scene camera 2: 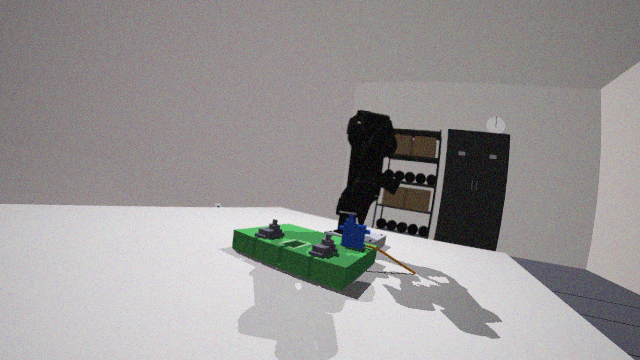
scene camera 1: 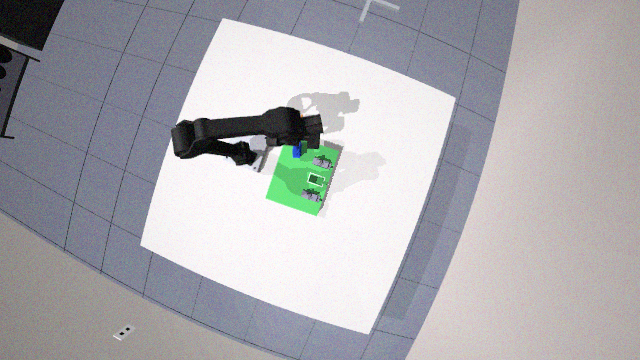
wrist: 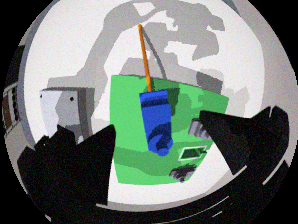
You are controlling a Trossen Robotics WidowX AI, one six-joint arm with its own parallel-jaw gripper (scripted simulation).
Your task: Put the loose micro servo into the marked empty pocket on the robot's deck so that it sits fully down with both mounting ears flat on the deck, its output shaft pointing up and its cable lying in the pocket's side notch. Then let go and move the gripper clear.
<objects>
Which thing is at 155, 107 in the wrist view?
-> A blue micro servo.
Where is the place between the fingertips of the gripper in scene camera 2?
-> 361, 222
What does the gripper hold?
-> Nothing.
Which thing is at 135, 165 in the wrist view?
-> A green deck.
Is the gripper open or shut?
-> Open.
</objects>
